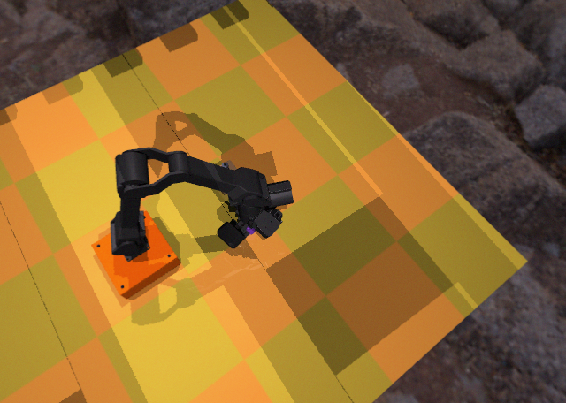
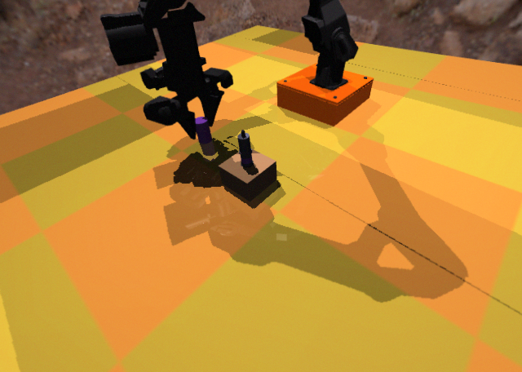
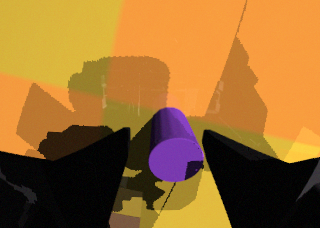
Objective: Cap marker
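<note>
Right now the brown holder block is 20 mm ahead of my gripper tip and 170 mm to the left of it. From my gripper tip the other things lie so: purple cap: right at my gripper tip.
</note>
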